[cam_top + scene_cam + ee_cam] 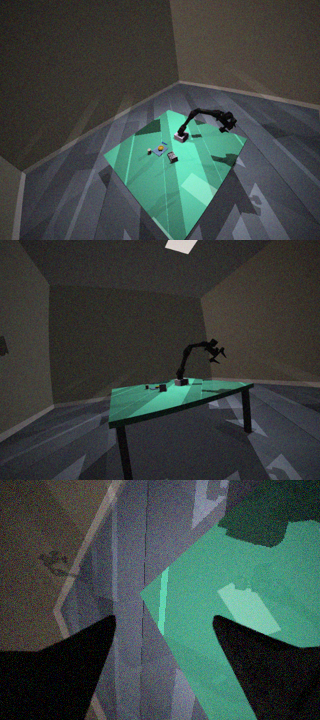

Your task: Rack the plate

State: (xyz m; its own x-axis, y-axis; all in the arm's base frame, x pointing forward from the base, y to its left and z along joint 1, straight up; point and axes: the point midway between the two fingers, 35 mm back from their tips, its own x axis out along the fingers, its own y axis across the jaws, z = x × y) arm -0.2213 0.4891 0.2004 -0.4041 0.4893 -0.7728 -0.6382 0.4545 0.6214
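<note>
The yellow-brown plate lies 59 cm to the right of my gripper tip, 52 cm ahead of it and 24 cm below it. From my gripper tip the other things lie so: blue spoon (63 cm to the right, 43 cm ahead, 25 cm below); then light blue mat (59 cm to the right, 54 cm ahead, 25 cm below); then dish rack (52 cm ahead, 39 cm to the right, 23 cm below).
</note>
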